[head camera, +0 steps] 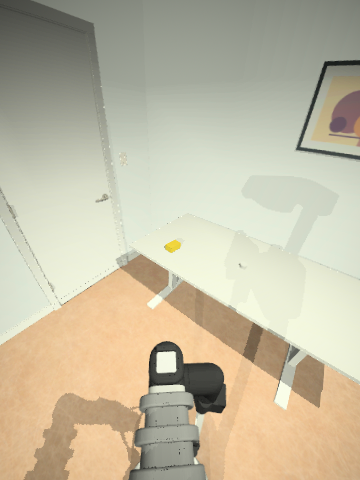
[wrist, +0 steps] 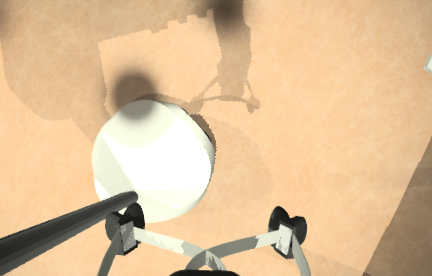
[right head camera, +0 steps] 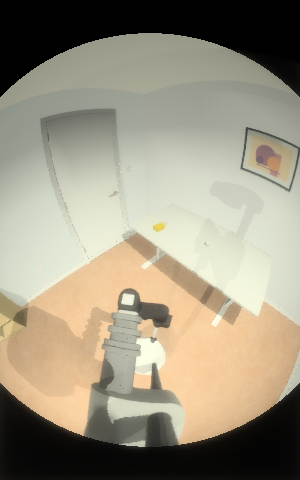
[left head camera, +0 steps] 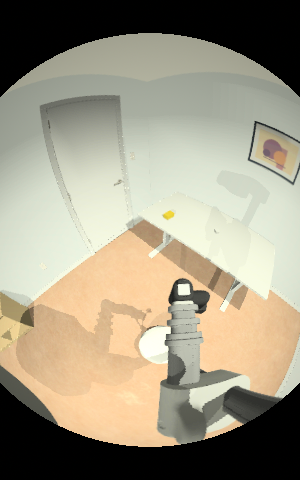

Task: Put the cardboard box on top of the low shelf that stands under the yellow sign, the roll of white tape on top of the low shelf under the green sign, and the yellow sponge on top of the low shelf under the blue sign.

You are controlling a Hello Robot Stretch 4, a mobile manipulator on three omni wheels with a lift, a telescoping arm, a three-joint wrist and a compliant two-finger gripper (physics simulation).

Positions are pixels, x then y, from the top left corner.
Labels:
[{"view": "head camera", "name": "white table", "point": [303, 303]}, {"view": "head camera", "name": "white door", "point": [68, 229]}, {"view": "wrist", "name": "my gripper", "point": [206, 221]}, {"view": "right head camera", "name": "white table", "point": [239, 270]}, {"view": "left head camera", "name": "white table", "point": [239, 251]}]

